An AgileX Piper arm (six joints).
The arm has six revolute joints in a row. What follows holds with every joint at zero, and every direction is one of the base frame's. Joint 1 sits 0.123 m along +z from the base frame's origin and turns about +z. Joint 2 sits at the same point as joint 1 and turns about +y. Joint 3 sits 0.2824 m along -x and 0.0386 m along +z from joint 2 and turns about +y. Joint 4 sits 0.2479 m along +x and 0.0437 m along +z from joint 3 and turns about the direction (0.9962, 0, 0.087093). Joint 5 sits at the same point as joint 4 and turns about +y. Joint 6 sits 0.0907 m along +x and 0.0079 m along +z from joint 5 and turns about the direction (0.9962, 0, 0.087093). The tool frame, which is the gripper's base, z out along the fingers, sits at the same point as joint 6; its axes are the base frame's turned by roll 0, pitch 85.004 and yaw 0 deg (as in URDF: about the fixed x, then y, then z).
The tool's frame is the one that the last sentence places.
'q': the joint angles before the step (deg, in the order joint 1, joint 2, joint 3, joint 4, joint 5, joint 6). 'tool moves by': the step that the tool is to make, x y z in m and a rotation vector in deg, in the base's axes. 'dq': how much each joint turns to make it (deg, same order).
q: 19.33, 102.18, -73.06, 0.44, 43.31, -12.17
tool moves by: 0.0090, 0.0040, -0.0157, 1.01, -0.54, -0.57
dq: 0.00, 2.76, -0.03, 0.80, -3.58, 0.20
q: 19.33, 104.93, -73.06, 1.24, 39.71, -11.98
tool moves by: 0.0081, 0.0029, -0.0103, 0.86, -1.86, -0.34
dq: 0.00, 1.95, -0.04, 0.18, -3.95, 0.19
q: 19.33, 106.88, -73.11, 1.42, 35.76, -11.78
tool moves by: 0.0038, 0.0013, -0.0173, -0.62, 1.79, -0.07
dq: 0.00, 2.60, 0.01, -0.01, -0.72, 0.07
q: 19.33, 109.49, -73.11, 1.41, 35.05, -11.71
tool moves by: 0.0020, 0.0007, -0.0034, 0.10, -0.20, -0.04
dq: 0.00, 0.64, -0.12, 0.05, -0.75, 0.00
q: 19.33, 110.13, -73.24, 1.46, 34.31, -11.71
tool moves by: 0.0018, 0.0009, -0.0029, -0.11, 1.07, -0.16
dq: 0.00, 0.84, -0.77, 0.25, 0.98, 0.05
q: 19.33, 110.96, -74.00, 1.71, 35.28, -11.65
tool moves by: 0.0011, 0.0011, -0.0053, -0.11, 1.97, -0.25
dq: 0.00, 1.14, -0.77, 0.63, 1.53, -0.04
